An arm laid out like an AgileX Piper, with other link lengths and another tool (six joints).
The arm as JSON. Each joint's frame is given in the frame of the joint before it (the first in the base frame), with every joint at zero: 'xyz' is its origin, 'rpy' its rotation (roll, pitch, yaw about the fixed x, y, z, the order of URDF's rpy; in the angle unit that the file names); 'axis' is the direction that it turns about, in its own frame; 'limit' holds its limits. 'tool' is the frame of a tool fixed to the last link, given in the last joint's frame.
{
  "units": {
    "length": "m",
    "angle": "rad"
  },
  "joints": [
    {
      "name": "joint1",
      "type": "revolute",
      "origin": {
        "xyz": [
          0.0,
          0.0,
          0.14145
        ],
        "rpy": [
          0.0,
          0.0,
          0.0
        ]
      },
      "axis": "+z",
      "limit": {
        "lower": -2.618,
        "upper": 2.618
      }
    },
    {
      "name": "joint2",
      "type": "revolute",
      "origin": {
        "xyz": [
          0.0,
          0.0,
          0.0
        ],
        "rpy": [
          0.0,
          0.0,
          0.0
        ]
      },
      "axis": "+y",
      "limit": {
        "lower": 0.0,
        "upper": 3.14
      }
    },
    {
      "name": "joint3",
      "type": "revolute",
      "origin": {
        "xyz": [
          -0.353,
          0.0,
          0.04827
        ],
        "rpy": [
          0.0,
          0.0,
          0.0
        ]
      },
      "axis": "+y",
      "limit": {
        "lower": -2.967,
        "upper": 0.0
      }
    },
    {
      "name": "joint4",
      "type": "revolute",
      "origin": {
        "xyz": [
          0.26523,
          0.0,
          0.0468
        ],
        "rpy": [
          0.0,
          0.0,
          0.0
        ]
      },
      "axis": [
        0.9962,
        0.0,
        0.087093
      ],
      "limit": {
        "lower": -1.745,
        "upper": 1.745
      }
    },
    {
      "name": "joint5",
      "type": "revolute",
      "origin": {
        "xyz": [
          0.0,
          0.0,
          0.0
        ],
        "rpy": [
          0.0,
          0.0,
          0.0
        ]
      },
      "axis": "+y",
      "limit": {
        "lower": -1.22,
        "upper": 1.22
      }
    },
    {
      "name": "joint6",
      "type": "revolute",
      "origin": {
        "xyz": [
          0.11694,
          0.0,
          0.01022
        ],
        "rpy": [
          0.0,
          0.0,
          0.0
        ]
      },
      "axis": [
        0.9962,
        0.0,
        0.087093
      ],
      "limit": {
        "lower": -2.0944,
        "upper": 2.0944
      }
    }
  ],
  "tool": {
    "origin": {
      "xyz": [
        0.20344,
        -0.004,
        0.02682
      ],
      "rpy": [
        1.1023,
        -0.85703,
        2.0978
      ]
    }
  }
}
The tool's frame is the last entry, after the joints.
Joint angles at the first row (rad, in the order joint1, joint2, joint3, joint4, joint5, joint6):
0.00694, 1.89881, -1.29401, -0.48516, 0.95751, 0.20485
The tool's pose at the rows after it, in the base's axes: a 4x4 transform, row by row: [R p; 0 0 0 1], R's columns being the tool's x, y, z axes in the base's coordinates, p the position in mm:
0.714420 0.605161 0.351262 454.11; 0.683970 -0.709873 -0.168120 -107.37; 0.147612 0.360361 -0.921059 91.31; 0 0 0 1
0.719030 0.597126 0.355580 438.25; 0.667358 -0.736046 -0.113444 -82.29; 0.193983 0.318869 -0.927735 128.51; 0 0 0 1
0.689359 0.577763 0.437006 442.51; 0.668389 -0.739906 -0.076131 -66.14; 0.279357 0.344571 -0.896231 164.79; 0 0 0 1
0.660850 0.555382 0.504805 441.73; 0.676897 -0.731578 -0.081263 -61.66; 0.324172 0.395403 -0.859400 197.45; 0 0 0 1
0.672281 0.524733 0.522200 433.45; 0.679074 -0.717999 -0.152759 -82.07; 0.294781 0.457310 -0.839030 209.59; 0 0 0 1
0.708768 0.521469 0.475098 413.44; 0.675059 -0.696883 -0.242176 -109.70; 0.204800 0.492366 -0.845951 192.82; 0 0 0 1
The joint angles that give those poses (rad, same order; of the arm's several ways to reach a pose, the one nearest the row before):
0.01451, 1.83734, -1.35522, -0.40595, 1.05611, 0.13564
0.03332, 1.76228, -1.40953, -0.31949, 1.17203, 0.09322
0.04842, 1.68472, -1.42623, -0.28570, 1.17536, 0.08637
0.07200, 1.61426, -1.42624, -0.30578, 1.17539, 0.10603
0.08099, 1.57910, -1.39437, -0.39006, 1.17537, 0.15626
0.08097, 1.57564, -1.30814, -0.48777, 1.16941, 0.21579

